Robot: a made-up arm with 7 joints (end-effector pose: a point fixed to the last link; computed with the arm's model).
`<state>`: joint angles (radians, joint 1 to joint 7).
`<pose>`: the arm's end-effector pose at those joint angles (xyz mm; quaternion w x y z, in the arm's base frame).
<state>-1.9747 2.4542 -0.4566 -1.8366 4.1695 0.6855 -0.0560</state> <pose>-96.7 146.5 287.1 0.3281 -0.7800 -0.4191 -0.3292</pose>
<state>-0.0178 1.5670 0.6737 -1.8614 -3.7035 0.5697 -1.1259</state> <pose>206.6 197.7 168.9 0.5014 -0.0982 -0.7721 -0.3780</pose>
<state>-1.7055 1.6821 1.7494 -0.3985 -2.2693 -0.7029 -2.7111</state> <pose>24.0 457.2 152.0 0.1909 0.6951 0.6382 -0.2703</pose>
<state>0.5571 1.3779 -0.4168 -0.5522 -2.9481 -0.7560 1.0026</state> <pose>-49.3 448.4 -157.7 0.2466 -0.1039 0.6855 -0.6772</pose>
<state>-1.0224 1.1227 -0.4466 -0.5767 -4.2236 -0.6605 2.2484</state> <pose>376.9 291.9 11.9 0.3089 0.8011 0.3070 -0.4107</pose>
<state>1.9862 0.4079 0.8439 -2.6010 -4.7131 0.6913 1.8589</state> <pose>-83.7 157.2 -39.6 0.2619 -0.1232 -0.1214 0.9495</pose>
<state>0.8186 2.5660 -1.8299 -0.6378 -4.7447 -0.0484 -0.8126</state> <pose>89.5 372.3 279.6 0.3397 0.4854 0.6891 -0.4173</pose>
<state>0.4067 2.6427 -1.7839 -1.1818 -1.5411 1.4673 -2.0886</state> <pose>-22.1 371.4 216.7 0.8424 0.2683 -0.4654 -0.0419</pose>
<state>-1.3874 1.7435 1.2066 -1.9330 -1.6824 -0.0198 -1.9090</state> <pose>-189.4 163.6 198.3 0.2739 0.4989 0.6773 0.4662</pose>
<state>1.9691 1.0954 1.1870 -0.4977 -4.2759 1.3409 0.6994</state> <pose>-264.3 349.6 195.3 0.2158 0.2089 -0.1638 0.9397</pose>
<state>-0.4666 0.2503 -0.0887 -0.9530 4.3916 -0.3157 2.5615</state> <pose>363.5 35.8 -267.9 0.8202 -0.2183 -0.5274 0.0384</pose>
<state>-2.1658 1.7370 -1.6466 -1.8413 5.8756 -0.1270 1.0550</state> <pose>258.9 90.6 193.5 0.2921 0.3027 -0.6996 -0.5776</pose>
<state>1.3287 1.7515 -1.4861 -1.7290 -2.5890 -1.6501 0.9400</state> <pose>-289.3 203.5 -27.0 0.2157 0.8260 -0.4085 0.3231</pose>
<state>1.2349 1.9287 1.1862 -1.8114 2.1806 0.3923 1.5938</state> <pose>269.6 199.9 59.5 0.6090 -0.4581 -0.2194 0.6092</pose>
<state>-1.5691 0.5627 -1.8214 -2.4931 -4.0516 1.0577 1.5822</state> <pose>103.5 -144.7 -104.6 0.8731 0.1427 0.4538 -0.1070</pose>
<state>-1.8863 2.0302 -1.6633 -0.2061 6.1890 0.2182 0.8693</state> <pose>-4.2 456.8 159.9 0.4850 0.7300 -0.3591 0.3207</pose>
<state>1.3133 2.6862 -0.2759 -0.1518 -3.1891 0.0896 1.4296</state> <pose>325.4 315.2 169.4 0.3706 -0.0892 -0.7685 0.5140</pose>
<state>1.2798 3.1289 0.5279 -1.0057 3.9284 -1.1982 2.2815</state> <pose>442.5 56.6 -44.7 0.3030 0.6683 0.3574 -0.5778</pose>
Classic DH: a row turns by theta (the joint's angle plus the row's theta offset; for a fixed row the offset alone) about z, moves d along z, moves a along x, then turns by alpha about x. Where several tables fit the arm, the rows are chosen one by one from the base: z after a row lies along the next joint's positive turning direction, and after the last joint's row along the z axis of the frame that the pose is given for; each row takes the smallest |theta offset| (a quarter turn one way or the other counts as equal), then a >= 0, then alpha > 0; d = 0 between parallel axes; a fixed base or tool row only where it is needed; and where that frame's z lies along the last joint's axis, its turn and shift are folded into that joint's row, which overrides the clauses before.
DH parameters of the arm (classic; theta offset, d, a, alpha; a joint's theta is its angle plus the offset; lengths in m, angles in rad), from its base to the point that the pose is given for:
base (fixed): 0 0 0 -1.2217
joint 1: 1.5708 0 0 1.5708
joint 2: 1.2217 0 0 -1.5708
joint 3: -1.5708 -0.2395 0.0269 -1.5708
joint 4: 0 0 -0.0292 1.5708
joint 5: 0 -0.2413 0 -1.5708
joint 6: 0 0 0 1.5708
joint 7: 0 0 0 0

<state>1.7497 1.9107 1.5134 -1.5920 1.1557 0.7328 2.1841</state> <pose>258.9 271.4 32.3 0.5513 -0.0839 -0.4192 0.7165</pose>
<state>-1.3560 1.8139 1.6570 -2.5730 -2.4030 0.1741 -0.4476</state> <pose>-173.6 59.0 44.8 0.0035 0.3195 0.4826 0.8155</pose>
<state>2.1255 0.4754 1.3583 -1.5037 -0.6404 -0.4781 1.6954</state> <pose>-241.9 247.1 179.3 0.7910 0.5622 -0.1809 0.1596</pose>
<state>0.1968 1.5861 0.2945 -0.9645 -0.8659 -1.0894 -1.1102</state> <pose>181.2 412.9 31.3 0.1265 -0.4480 0.0180 0.8848</pose>
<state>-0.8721 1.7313 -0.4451 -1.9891 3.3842 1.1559 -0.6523</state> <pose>258.6 105.3 132.4 0.5975 -0.6582 -0.2426 -0.3885</pose>
